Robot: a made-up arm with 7 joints.
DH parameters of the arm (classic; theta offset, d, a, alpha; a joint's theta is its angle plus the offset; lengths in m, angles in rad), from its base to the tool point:
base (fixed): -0.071 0 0 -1.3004
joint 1: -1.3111 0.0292 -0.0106 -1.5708
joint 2: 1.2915 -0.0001 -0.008 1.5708
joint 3: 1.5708 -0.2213 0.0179 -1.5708
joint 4: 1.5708 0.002 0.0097 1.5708
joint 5: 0 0.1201 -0.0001 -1.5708
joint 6: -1.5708 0 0.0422 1.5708
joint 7: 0 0.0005 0 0
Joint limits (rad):
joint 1: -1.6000..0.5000
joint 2: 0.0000..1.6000
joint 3: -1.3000..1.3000
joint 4: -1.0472..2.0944
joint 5: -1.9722..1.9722
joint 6: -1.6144..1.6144
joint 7: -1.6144..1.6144
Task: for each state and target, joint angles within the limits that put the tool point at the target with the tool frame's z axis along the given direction. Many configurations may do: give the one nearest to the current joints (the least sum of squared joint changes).
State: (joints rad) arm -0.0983 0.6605 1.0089 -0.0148 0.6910 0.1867 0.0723
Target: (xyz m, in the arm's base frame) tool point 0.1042 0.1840 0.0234 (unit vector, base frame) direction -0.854 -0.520 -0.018
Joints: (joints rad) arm -0.3424 0.9105 0.8337 -0.7111 -0.3927 -0.2741 0.0723
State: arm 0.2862 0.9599 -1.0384 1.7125 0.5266 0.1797 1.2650
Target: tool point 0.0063 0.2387 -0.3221 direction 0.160 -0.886 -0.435
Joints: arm -0.1131 0.6977 -0.8976 1.1862 0.4031 0.1006 1.2650
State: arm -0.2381 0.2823 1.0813 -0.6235 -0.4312 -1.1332 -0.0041
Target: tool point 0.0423 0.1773 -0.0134 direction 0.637 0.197 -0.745
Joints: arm -1.0235 0.8219 1.2972 -1.0447 -1.3036 -1.6144 -0.0041
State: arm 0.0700 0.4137 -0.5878 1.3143 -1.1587 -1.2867 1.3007
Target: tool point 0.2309 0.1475 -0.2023 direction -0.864 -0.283 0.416
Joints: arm -0.6887 0.3422 0.2811 0.9632 -0.3789 -1.5903 1.3007
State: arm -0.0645 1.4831 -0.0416 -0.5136 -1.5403 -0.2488 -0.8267
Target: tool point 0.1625 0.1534 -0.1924 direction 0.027 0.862 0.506
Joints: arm -0.1469 0.7520 -0.2598 -0.1244 -1.7577 -0.3422 -0.8267
